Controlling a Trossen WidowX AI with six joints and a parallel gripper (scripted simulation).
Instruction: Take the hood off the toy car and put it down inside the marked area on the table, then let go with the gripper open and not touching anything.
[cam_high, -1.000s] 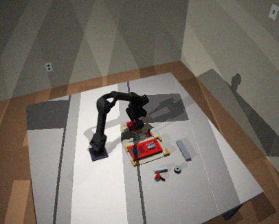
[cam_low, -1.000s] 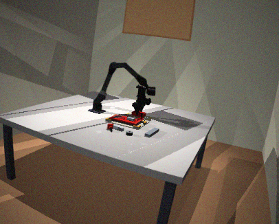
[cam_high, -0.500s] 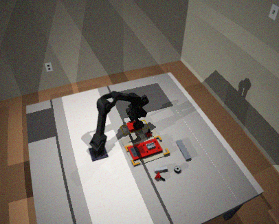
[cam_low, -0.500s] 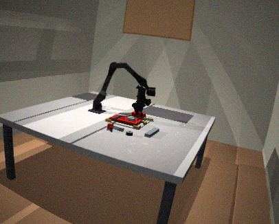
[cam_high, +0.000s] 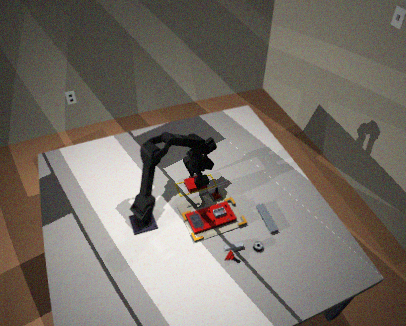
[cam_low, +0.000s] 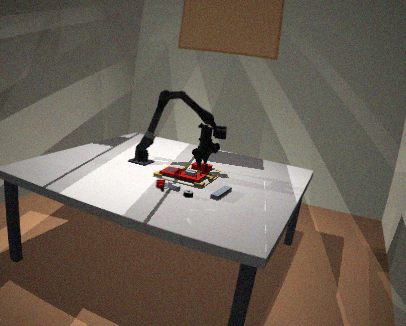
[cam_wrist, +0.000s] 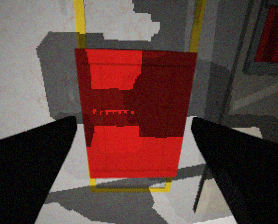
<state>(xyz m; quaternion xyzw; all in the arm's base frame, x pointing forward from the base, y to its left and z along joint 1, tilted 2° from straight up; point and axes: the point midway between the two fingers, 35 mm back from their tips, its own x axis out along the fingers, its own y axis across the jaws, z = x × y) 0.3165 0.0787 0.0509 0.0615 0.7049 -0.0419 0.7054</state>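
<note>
The hood lies right at my gripper tip. From my gripper tip the other things lie so: grey bar: 170 mm ahead, 340 mm to the right, 10 mm below; then black wheel: 50 mm ahead, 440 mm to the right, 10 mm below.
</note>
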